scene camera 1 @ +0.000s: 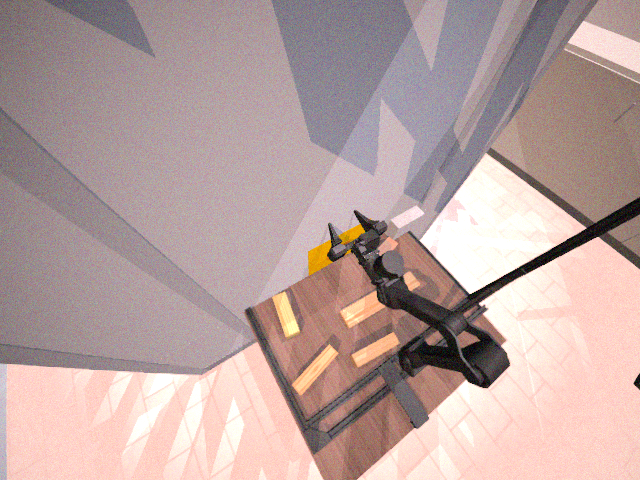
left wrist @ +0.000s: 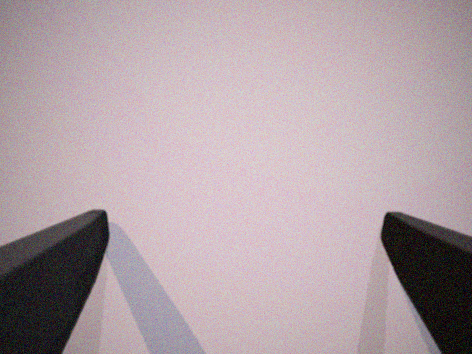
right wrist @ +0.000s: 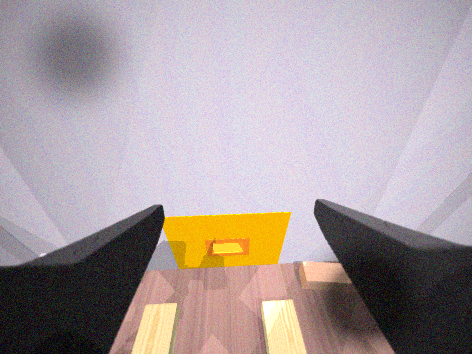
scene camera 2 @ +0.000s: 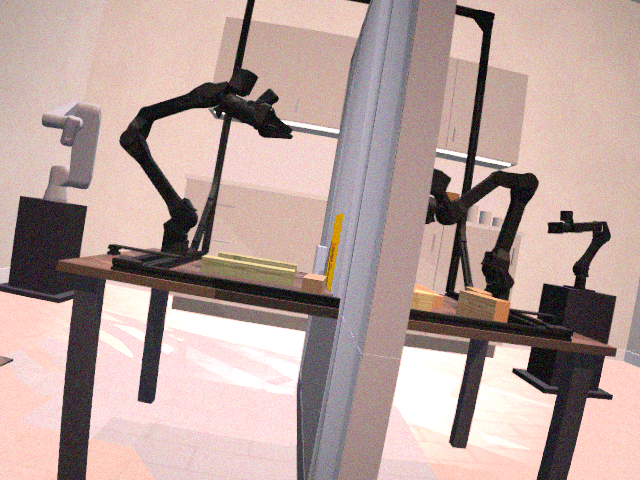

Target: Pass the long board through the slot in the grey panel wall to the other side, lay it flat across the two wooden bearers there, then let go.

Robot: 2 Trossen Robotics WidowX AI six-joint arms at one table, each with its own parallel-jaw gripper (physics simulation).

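Seen in the pictures: left gripper, fingertip midpoint: (scene camera 1: 341, 216) (left wrist: 248, 224); right gripper, fingertip midpoint: (right wrist: 240, 208) (scene camera 2: 292, 134); left arm's base, origin of the base link: (scene camera 1: 407, 361); right arm's base, origin of the base link: (scene camera 2: 172, 254).
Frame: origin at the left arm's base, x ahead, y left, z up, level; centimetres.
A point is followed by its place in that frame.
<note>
A long pale board (scene camera 1: 359, 310) @(x 21.6, y 3.7, z 1.4 cm), partly hidden under my left arm, seems to lie on the table. The grey panel wall (scene camera 1: 232, 155) @(x 43.3, y 24.1, z 60.7 cm) (scene camera 2: 361, 180) @(x 48.1, y 38.7, z 24.0 cm) (right wrist: 225, 100) @(x 48.3, y -0.5, z 39.3 cm) has a yellow plate (scene camera 1: 316, 259) @(x 43.2, y 8.3, z 9.2 cm) (scene camera 2: 335, 242) @(x 48.6, y 5.6, z 10.7 cm) (right wrist: 270, 230) @(x 48.4, y 8.1, z 12.7 cm) around its slot (right wrist: 227, 248) @(x 47.3, y -1.3, z 4.9 cm). Two parallel wooden bearers (right wrist: 156, 327) @(x 61.0, y -15.0, z 1.9 cm) (right wrist: 283, 325) @(x 62.0, y 9.0, z 1.9 cm) lie on the right arm's side; they also show in scene camera 2 (scene camera 2: 248, 269) @(x 69.3, y 12.0, z 0.6 cm) (scene camera 2: 258, 259) @(x 68.7, y -12.0, z 1.8 cm). My left gripper (scene camera 1: 343, 219) @(x 43.2, y 0.0, z 28.7 cm) (left wrist: 248, 224) @(x 43.2, y 0.0, z 28.7 cm) is open and empty, facing the panel above the table. My right gripper (right wrist: 240, 208) @(x 64.6, y 0.2, z 37.5 cm) (scene camera 2: 289, 135) @(x 64.6, y 0.2, z 37.5 cm) is open and empty, high above the bearers' side.
Other wooden pieces (scene camera 1: 285, 315) @(x 33.2, y 26.6, z 3.1 cm) (scene camera 1: 315, 369) @(x 14.0, y 26.6, z 4.4 cm) (scene camera 1: 375, 349) @(x 8.7, y 7.7, z 4.4 cm) lie on the left arm's side of the table (scene camera 1: 356, 454) @(x -10.6, y 28.0, z -1.9 cm) (scene camera 2: 77, 266) @(x 102.2, y 38.9, z -2.4 cm). A small wooden block (scene camera 2: 313, 283) @(x 53.7, y 30.3, z 1.6 cm) (right wrist: 325, 275) @(x 53.7, y 20.7, z 2.5 cm) lies near the panel on the other side. Black frame posts (scene camera 2: 219, 155) @(x 89.1, y -34.5, z 32.7 cm) (scene camera 2: 475, 113) @(x 3.6, y -35.3, z 63.5 cm) stand behind.
</note>
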